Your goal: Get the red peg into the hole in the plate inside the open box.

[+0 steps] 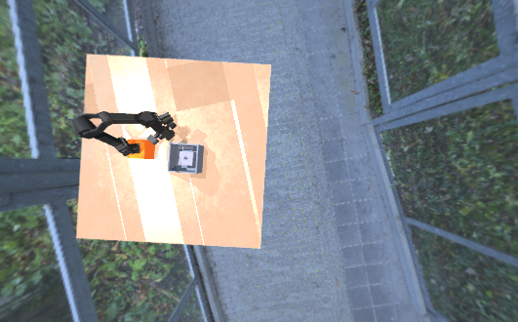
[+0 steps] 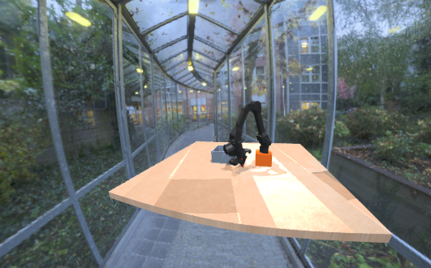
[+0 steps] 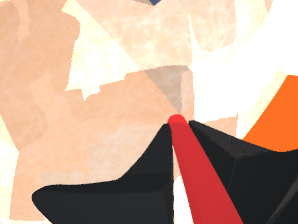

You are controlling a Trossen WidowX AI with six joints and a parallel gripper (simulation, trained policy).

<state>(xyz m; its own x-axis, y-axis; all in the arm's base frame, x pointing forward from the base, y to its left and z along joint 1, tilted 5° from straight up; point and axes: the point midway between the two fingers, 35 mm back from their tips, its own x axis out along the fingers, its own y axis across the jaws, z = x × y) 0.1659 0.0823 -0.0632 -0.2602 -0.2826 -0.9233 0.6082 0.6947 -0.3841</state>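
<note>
The pale plate lies 140 mm ahead of my gripper tip, 160 mm to the right of it and 40 mm above it. Also, from my gripper tip: red peg 10 mm ahead, 10 mm to the left, 30 mm above; grey box 140 mm ahead, 160 mm to the right, 20 mm above.
</note>
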